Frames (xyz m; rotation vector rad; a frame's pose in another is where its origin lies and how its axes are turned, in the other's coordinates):
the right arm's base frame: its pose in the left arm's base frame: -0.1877 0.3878 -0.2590 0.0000 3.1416 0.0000
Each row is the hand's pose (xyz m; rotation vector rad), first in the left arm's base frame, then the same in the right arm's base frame.
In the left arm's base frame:
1: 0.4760 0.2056 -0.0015 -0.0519 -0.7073 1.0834
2: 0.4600 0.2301 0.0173 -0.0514 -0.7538 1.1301
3: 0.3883 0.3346 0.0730 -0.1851 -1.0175 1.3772
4: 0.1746 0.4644 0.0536 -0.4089 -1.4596 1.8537
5: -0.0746 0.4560 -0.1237 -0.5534 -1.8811 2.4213
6: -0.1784 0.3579 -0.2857 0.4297 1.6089 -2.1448
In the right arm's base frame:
1: -0.6637 -0.1822 -0.2575 1.3202 2.0868 0.0633
2: -0.6477 -0.1577 -0.2763 1.3545 2.0160 0.0616
3: -0.5760 -0.0532 -0.3320 1.5011 1.6124 0.2018
4: -0.3623 0.0766 -0.3126 1.6935 0.8574 0.3736
5: -0.1131 0.0682 -0.1353 1.7987 0.0300 0.4111
6: -0.0093 -0.0299 0.0267 1.8052 -0.4945 0.3617

